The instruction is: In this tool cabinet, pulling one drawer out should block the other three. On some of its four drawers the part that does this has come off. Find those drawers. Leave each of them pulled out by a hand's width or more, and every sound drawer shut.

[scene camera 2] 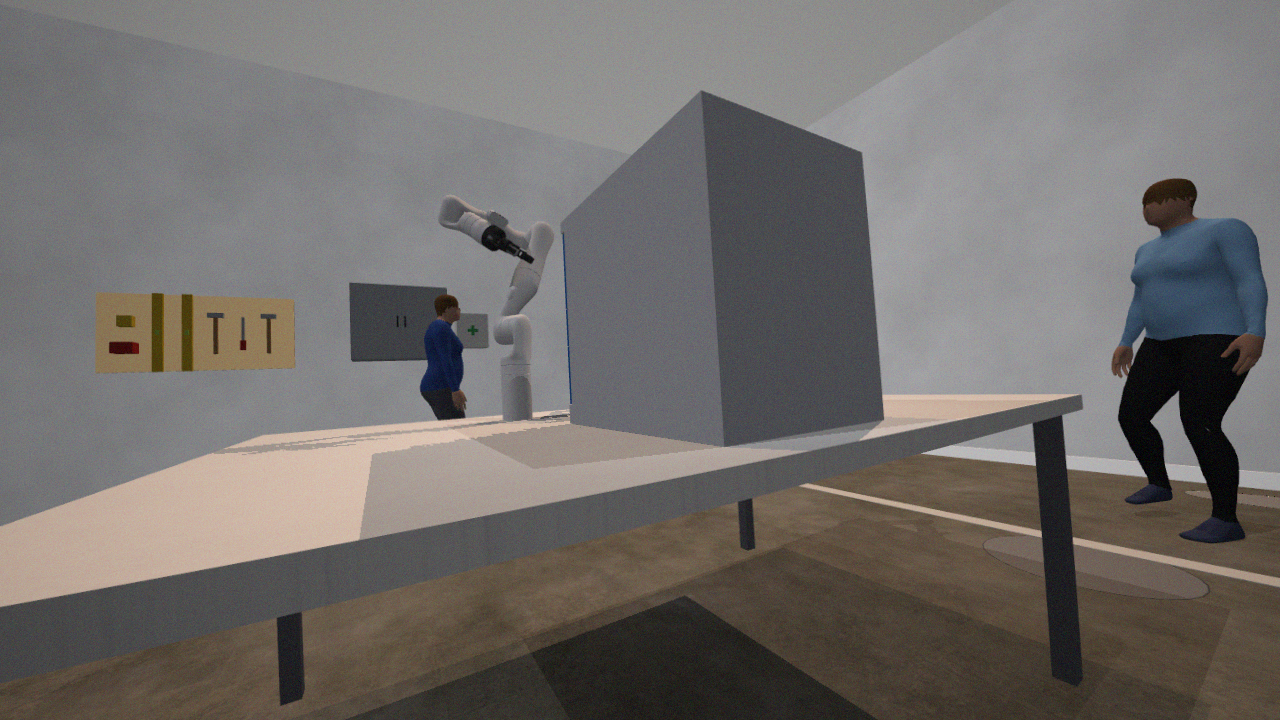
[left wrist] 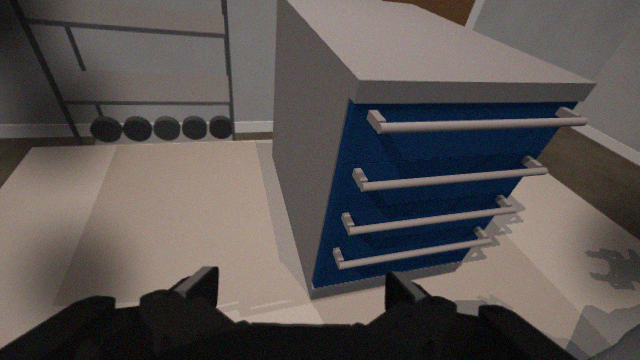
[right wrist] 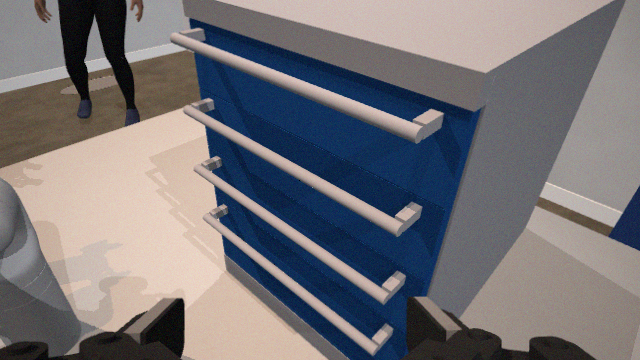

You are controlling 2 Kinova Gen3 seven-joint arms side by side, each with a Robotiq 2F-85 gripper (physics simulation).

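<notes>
The grey tool cabinet [scene camera 2: 644, 268] [left wrist: 305, 150] [right wrist: 520, 150] stands on the table, seen from behind in the scene view. Its front has four blue drawers, one above the other: the top drawer [left wrist: 450, 142] [right wrist: 320, 120], the second drawer [left wrist: 440, 197] [right wrist: 320, 165], the third drawer [left wrist: 420, 237] [right wrist: 280, 212] and the bottom drawer [left wrist: 400, 270] [right wrist: 260, 245]. Each has a pale bar handle, and all four look shut. My left gripper [left wrist: 302, 287] is open and empty, in front of the cabinet. My right gripper [right wrist: 296, 322] [scene camera 2: 529, 257] is open and empty, also in front of it.
The table [scene camera 2: 429, 501] [left wrist: 175, 200] [right wrist: 170, 200] carries the cabinet. A person in light blue [scene camera 2: 1194, 277] stands at the right in the scene view, and a person in dark blue [scene camera 2: 443, 358] stands beyond the table. Part of an arm [right wrist: 30, 280] shows at the left edge of the right wrist view.
</notes>
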